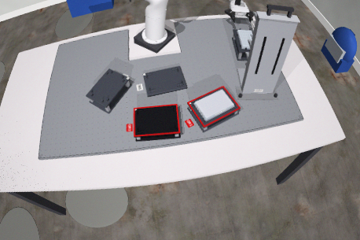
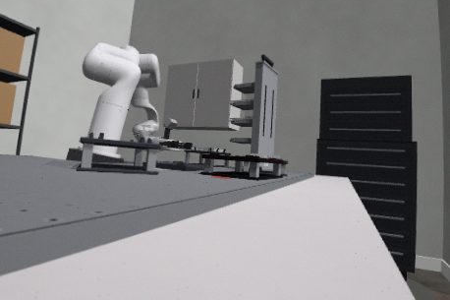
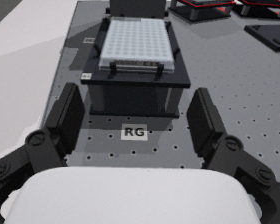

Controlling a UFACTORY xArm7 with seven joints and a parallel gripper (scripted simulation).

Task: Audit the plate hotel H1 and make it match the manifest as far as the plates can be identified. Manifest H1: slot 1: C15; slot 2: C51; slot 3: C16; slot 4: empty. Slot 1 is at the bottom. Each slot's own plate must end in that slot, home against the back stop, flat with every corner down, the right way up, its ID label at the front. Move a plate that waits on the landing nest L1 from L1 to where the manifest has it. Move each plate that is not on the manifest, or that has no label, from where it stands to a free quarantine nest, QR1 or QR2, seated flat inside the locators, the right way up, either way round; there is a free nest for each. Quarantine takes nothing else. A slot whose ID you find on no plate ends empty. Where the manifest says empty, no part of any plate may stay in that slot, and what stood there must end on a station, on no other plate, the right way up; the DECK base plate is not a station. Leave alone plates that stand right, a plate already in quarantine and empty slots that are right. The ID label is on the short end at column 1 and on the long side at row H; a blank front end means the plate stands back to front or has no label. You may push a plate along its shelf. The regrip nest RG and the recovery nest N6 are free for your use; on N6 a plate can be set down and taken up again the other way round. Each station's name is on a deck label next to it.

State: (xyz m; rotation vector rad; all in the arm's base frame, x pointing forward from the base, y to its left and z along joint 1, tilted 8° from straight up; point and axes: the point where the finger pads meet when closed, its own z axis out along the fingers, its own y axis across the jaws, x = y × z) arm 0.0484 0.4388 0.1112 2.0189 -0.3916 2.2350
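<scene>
My gripper is now 8 cm above the RG label, 3 cm short of it and 1 cm to the left of it. Round my hand: H1 label: 28 cm ahead, 8 cm below, 3 cm to the left; then white plate: 43 cm ahead, 31 cm to the right, 4 cm below; then plate labelled C16: 31 cm ahead, 18 cm above, 8 cm to the right.
</scene>
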